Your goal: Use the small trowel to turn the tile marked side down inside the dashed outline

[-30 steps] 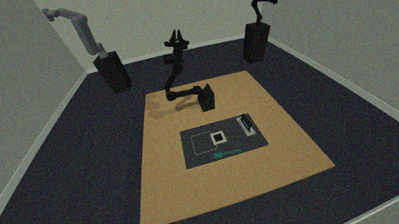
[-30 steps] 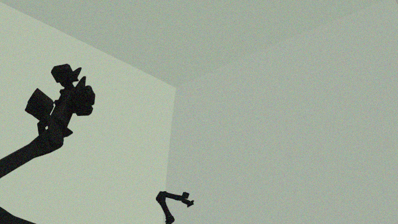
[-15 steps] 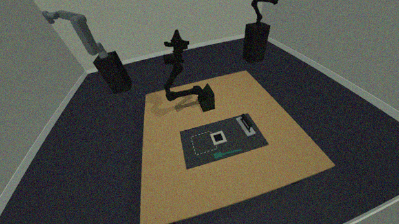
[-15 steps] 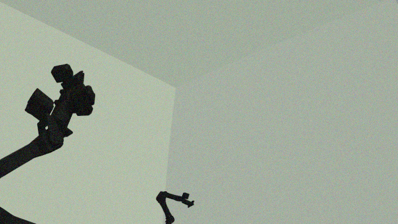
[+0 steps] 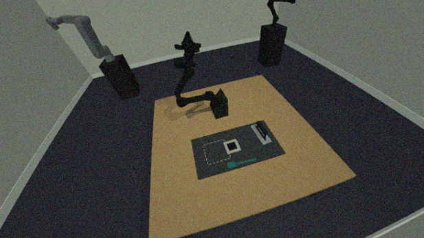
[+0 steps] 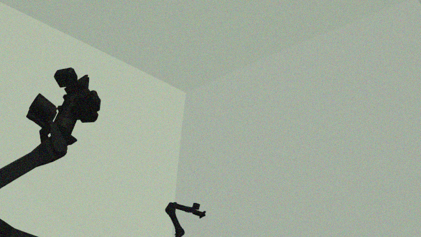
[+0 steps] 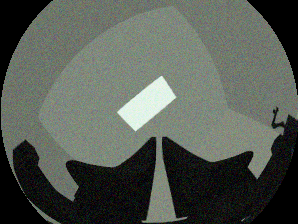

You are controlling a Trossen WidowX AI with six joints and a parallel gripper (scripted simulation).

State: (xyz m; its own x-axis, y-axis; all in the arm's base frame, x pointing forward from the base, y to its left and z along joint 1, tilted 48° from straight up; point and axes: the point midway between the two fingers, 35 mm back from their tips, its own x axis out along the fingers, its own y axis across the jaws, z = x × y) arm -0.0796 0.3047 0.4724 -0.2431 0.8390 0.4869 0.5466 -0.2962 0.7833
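Right now my gripper tip is 44 cm short of the small trowel, 37 cm to the right of it and 67 cm above it. Round my gripper tip: dark mat: 46 cm ahead, 14 cm to the left, 72 cm below; green strip: 60 cm ahead, 11 cm to the left, 70 cm below; tile: 46 cm ahead, 11 cm to the left, 70 cm below.
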